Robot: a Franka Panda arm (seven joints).
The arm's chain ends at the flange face. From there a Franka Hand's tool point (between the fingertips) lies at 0.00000 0.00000 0.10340 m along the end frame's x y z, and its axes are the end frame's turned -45 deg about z.
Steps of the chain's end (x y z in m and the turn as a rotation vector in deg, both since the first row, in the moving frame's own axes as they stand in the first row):
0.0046 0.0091 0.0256 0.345 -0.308 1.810
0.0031 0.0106 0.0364 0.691 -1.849 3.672
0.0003 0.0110 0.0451 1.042 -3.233 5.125
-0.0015 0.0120 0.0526 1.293 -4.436 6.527
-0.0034 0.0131 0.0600 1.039 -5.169 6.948
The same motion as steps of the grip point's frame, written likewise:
-0.0031 0.0089 0.0256 0.462 0.026 1.810
-0.0067 0.0064 0.0363 1.796 -0.819 3.672
-0.0101 0.0024 0.0449 3.023 -1.549 5.125
-0.0131 -0.0001 0.0523 4.051 -2.222 6.527
-0.0164 -0.0014 0.0596 4.390 -2.920 6.948

